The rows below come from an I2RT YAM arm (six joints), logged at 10 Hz.
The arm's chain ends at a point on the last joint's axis. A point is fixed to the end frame.
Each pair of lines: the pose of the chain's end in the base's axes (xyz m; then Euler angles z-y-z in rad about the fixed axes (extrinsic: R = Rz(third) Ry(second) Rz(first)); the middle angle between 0 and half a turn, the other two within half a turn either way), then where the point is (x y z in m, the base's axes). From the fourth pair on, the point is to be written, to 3 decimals.
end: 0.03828, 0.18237, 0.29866, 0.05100, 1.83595, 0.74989
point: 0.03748 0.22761 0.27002
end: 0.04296, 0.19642, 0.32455, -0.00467, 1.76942, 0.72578
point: 0.04512 0.24179 0.29618
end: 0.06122, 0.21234, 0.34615, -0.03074, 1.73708, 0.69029
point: 0.06594 0.25764 0.31799
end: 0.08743, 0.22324, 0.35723, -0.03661, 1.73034, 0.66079
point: 0.094 0.268 0.329
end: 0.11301, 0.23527, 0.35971, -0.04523, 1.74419, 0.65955
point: 0.119 0.280 0.331
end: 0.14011, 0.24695, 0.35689, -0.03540, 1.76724, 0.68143
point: 0.145 0.292 0.328
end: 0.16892, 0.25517, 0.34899, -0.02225, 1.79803, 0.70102
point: 0.172 0.300 0.319
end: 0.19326, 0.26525, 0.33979, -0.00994, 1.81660, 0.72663
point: 0.194 0.310 0.310
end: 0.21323, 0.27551, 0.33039, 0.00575, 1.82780, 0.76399
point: 0.212 0.320 0.301
